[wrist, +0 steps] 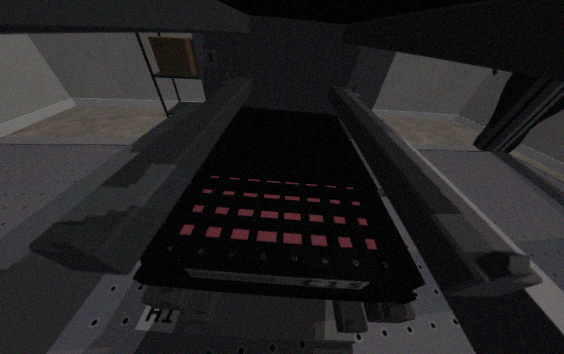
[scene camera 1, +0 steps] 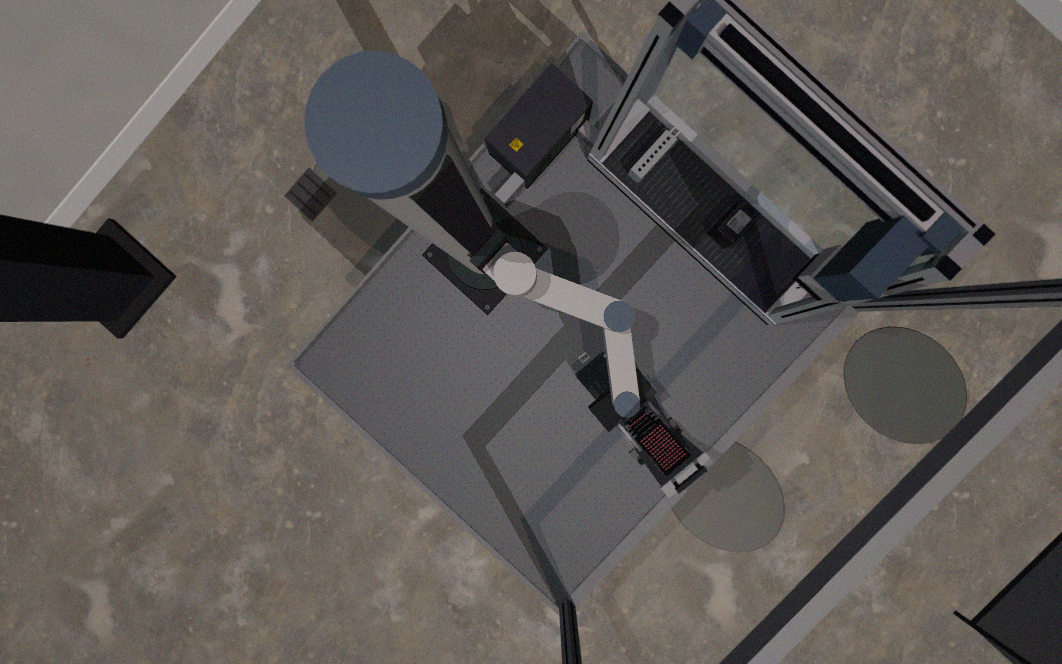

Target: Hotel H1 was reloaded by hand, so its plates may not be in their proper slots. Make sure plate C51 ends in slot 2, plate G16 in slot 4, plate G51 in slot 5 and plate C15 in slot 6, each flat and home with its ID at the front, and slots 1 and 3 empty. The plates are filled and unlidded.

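Observation:
Plate C15, black with red-filled wells, lies flat in hotel H1, at the front-right edge of the table. Its ID label faces the wrist camera. I cannot tell its slot number. My gripper has its two long fingers along the plate's sides and is shut on plate C15. The plate lies centred between the fingers. Hotel rails show on both sides in the wrist view. Any plates lower down are hidden under C15, so C51, G16 and G51 cannot be made out.
The H1 tag is on the table before the hotel. A dark fixture stands beside the arm's end. A framed cabinet with a black ribbed floor is at the upper right. A dark box stands near the arm's column.

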